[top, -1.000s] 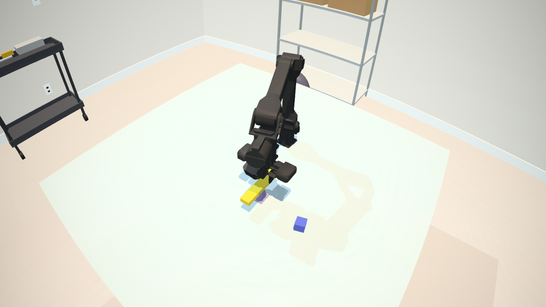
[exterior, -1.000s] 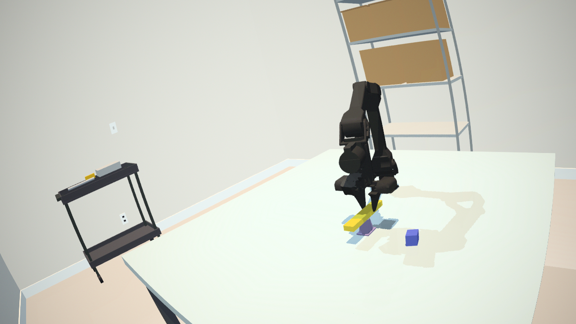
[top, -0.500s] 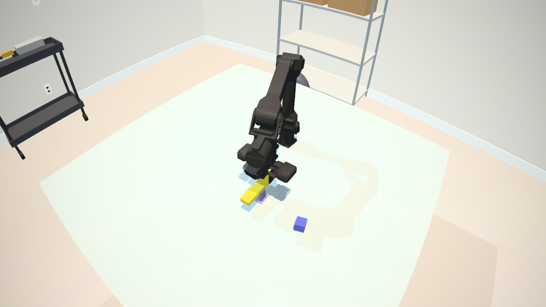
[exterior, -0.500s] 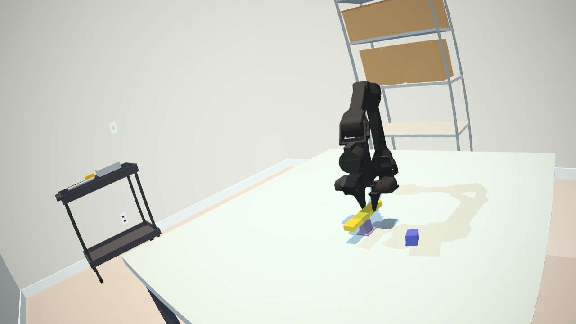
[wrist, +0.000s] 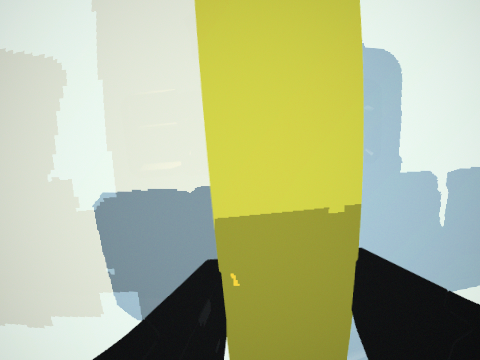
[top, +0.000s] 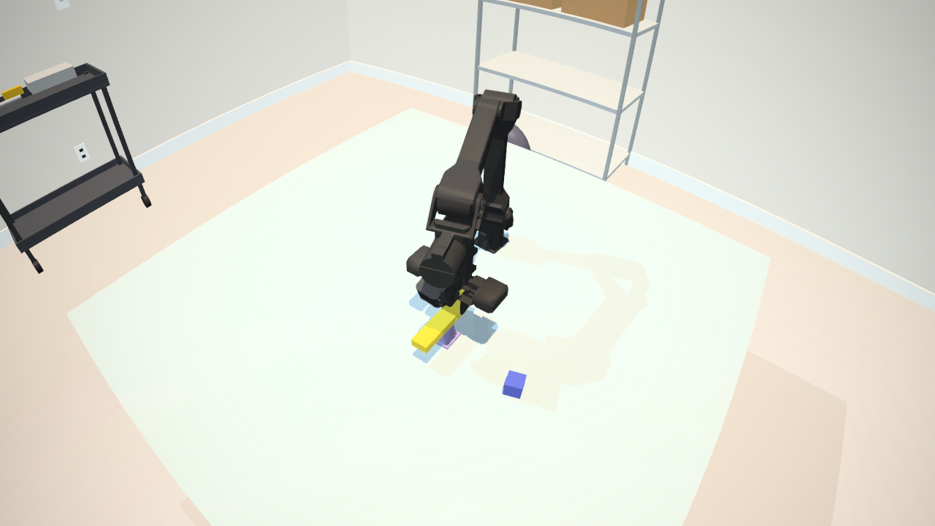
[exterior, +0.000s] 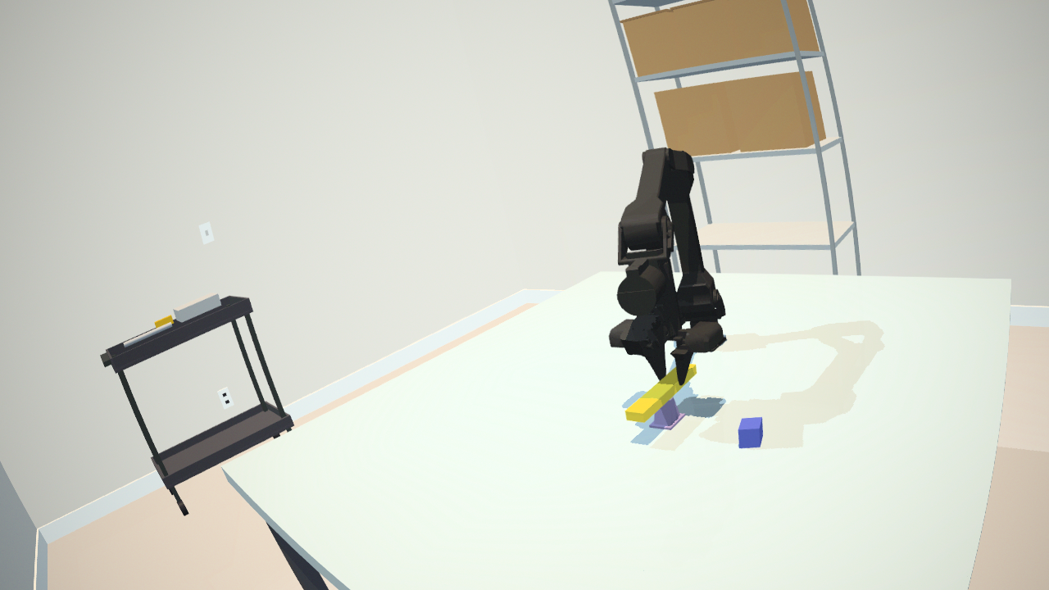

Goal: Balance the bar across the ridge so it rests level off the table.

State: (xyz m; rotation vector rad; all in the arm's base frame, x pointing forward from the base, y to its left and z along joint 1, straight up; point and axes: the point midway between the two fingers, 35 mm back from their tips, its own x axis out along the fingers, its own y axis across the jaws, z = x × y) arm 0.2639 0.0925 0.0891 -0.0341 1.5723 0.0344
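The yellow bar lies 3 cm ahead of my gripper tip. Also, from my gripper tip: blue cube 5 cm ahead, 17 cm to the left, 4 cm below.
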